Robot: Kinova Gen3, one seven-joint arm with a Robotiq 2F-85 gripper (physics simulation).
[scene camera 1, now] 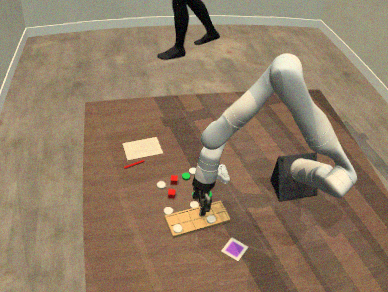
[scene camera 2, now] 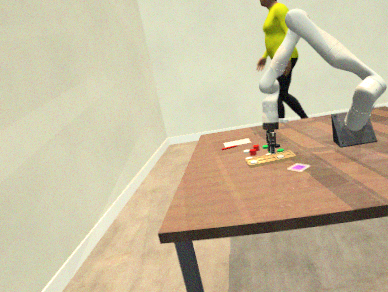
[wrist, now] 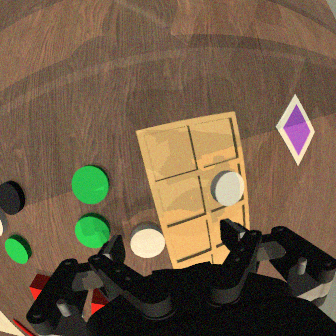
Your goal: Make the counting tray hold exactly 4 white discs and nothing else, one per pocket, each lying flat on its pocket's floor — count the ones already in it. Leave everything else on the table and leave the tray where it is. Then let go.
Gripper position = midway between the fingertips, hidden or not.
The gripper (wrist: 172,238) is open and holds nothing. Also in view: a counting tray (scene camera 1: 190,220).
The counting tray is seen too in the wrist view (wrist: 180,158).
